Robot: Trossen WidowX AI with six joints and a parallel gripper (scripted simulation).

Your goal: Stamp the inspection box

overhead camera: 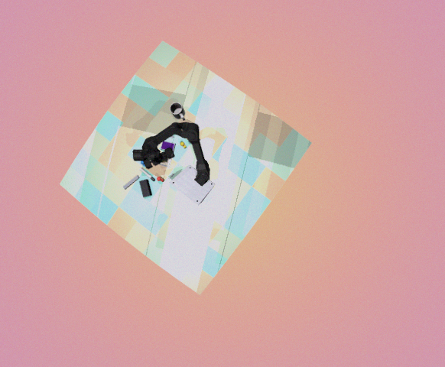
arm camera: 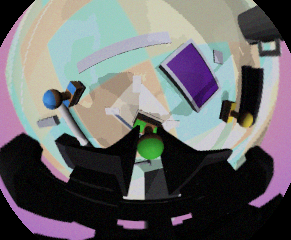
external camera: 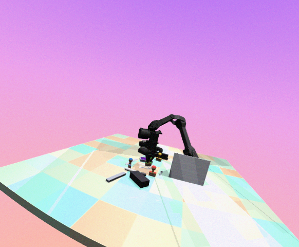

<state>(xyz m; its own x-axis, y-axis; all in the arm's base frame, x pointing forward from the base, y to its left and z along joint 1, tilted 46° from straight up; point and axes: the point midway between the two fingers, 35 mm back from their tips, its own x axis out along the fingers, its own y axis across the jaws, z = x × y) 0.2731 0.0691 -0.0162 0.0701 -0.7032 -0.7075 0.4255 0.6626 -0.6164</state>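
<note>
The white card is 1 cm ahead of my gripper tip and 3 cm below it. Round my gripper tip: red-knobbed stamp: 6 cm behind, 11 cm to the left, 1 cm below; green-knobbed stamp: right at my gripper tip; purple ink pad: 4 cm ahead, 9 cm to the right, 2 cm below.
</note>
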